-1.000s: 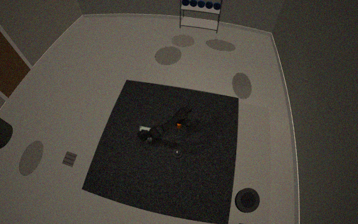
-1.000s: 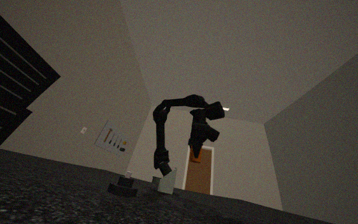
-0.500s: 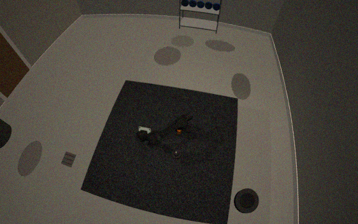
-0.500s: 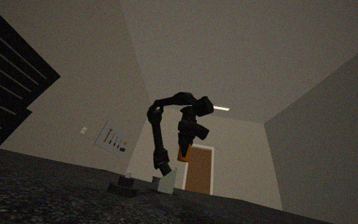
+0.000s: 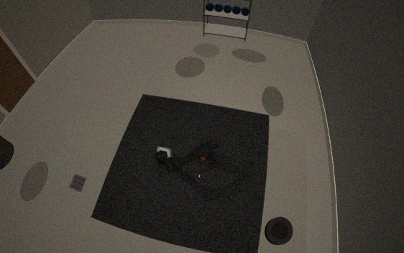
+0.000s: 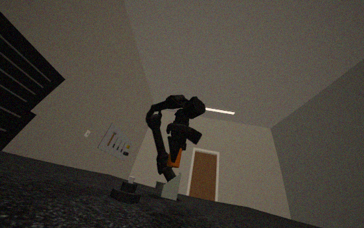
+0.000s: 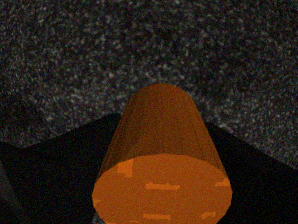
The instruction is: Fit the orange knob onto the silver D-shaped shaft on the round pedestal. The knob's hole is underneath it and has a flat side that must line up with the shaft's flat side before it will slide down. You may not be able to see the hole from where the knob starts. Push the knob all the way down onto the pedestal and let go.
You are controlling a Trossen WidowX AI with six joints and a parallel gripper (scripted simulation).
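Right now the round pedestal is 120 mm to the right of my gripper tip, 100 mm below it and 10 mm behind it. The rest, counted from my gripper tip: orange knob: 30 mm above.
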